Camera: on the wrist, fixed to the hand. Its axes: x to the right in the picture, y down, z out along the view.
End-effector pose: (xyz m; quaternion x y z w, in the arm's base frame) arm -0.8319 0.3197 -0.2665 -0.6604 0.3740 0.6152 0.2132
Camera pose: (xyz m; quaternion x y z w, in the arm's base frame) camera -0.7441 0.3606 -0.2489 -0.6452 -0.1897 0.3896 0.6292
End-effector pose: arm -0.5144 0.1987 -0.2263 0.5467 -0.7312 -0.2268 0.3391
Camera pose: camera -0.4297 0.2016 -0.2764 -0.8634 0.2161 0.4558 0.0129
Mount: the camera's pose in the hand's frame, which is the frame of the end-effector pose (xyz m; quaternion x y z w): -0.0298 -0.0890 -0.0297 0.0156 -0.1361 -0.6706 0.7290
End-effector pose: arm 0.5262 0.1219 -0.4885 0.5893 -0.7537 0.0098 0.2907
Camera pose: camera 0.6225 0.1317 -0.5064 0.9410 -0.1937 -0.2563 0.1067
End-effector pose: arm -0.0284 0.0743 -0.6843 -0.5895 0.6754 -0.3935 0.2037
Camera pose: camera 0.0129 0.1119 -0.6032 0.9331 -0.0632 0.3538 0.0143
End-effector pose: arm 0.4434 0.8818 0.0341 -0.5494 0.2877 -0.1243 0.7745
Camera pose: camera 0.4132 0.8413 0.1186 -0.5983 -0.2661 -0.5398 0.5290
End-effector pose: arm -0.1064 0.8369 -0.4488 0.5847 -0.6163 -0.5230 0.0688
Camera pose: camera -0.0188 0.8643 -0.4845 -0.7695 0.0747 0.4974 0.3936
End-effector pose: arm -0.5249 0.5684 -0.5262 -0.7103 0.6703 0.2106 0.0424
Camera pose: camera -0.4317 0.5948 -0.5084 -0.9380 0.0098 0.2113 0.2745
